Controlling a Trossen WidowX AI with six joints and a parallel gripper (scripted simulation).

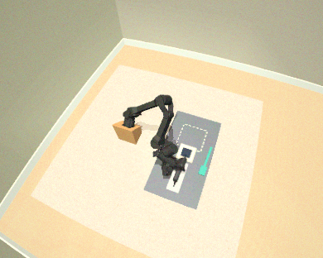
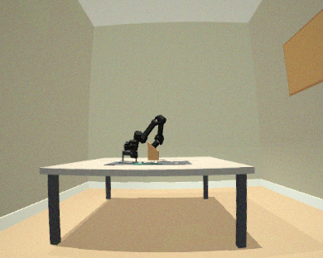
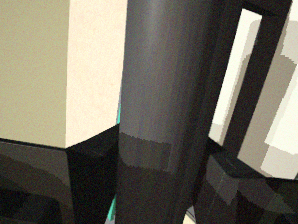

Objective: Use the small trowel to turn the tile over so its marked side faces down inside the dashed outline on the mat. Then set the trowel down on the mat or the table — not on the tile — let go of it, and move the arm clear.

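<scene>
My gripper tip is now 140 mm to the right of the white tile, 50 mm above it and 40 mm past it. The rest, counted from my gripper tip: teal trowel 130 mm to the left, 100 mm ahead, 50 mm below; grey mat 140 mm to the left, 70 mm below, 40 mm behind.
</scene>
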